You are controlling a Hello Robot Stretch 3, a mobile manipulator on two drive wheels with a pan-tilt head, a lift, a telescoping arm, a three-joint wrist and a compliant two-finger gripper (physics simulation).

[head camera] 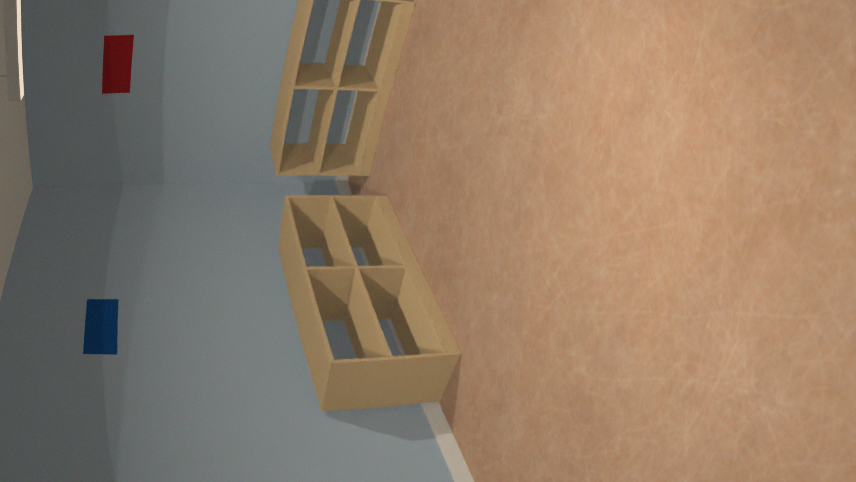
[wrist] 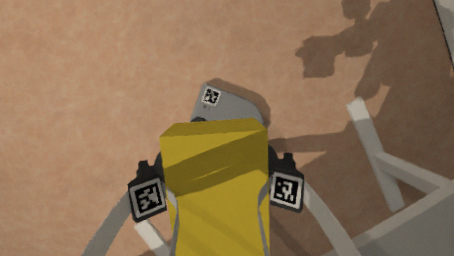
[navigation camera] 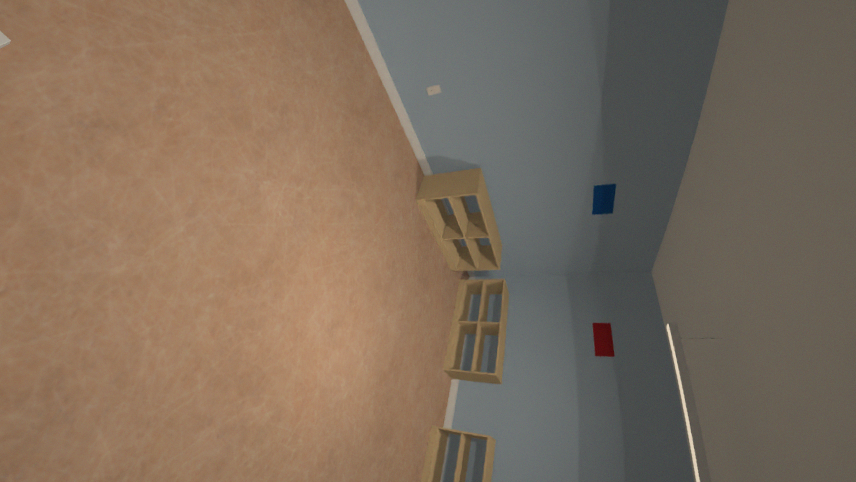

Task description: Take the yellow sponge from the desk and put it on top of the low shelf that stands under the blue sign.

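Seen in the pictures: gripper, fingertip midpoint: (wrist: 216,161); robot's base, link origin: (wrist: 202,120).
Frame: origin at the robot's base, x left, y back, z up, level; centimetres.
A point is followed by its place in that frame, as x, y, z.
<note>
The yellow sponge (wrist: 220,220) {-10.3, 3.1, 91.3} is a thick block. My gripper (wrist: 216,161) {-12.2, 2.2, 86.3} is shut on it in the wrist view, with one fingertip against each side, and holds it above the floor. The low shelf (head camera: 386,383) {56.7, -279.9, 32.4} (navigation camera: 449,184) {56.6, -279.8, 31.8} is a light wooden unit with open compartments, standing against the blue-grey wall near the room's corner. The blue sign (head camera: 101,326) {34.4, -340.2, 174.8} (navigation camera: 603,198) {35.4, -339.0, 174.7} is on the wall above it. The gripper and sponge do not show in the head or navigation view.
A similar shelf (head camera: 289,77) {-106.2, -360.9, 61.0} (navigation camera: 473,376) {-153.2, -324.2, 32.6} stands around the corner under a red sign (head camera: 118,64) {-122.8, -382.1, 174.1} (navigation camera: 603,339) {-123.0, -381.8, 175.4}. Part of a third shelf (navigation camera: 489,458) {-211.6, -270.1, 61.0} shows. In the wrist view, my grey base (wrist: 230,107) {-11.6, 8.9, 16.0} is beyond the sponge, and white bars (wrist: 375,150) stand at the right.
</note>
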